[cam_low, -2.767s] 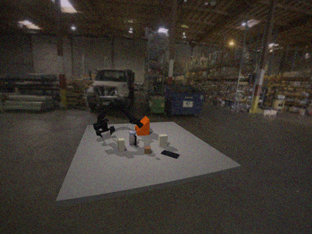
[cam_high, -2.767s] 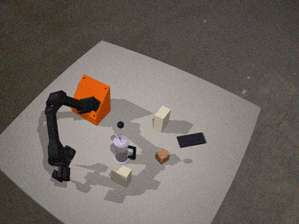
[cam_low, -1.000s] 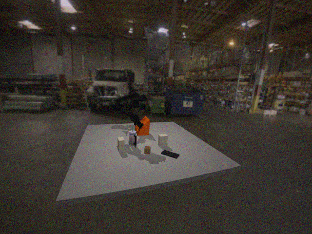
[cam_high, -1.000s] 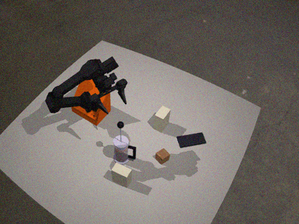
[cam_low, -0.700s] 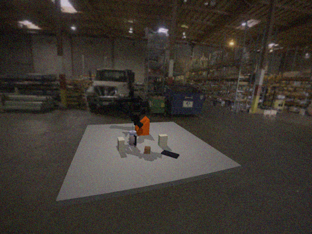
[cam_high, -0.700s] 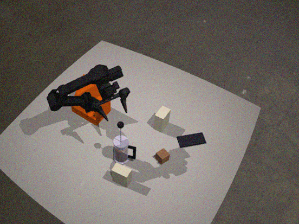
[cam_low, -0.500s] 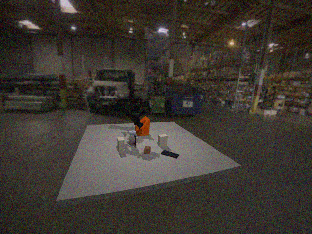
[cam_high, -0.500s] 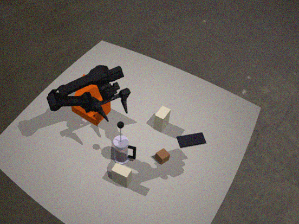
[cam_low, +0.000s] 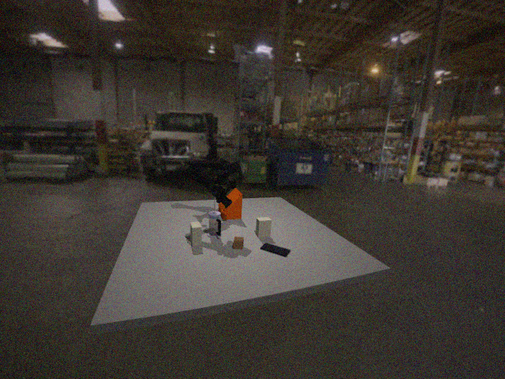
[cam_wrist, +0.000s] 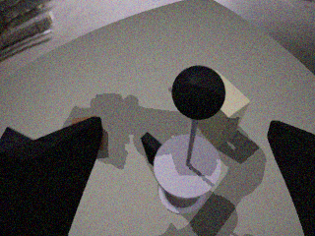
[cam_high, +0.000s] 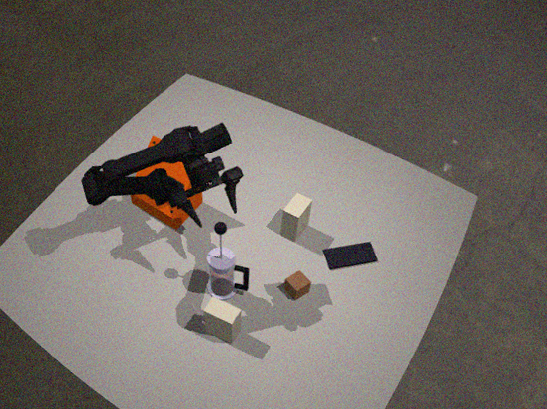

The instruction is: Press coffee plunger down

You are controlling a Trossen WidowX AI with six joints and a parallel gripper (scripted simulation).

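The coffee press lies 13 cm below my gripper tip, 3 cm ahead of it and 1 cm to the right of it. Round my gripper tip: flat black slab: 29 cm to the left, 26 cm below, 26 cm ahead.
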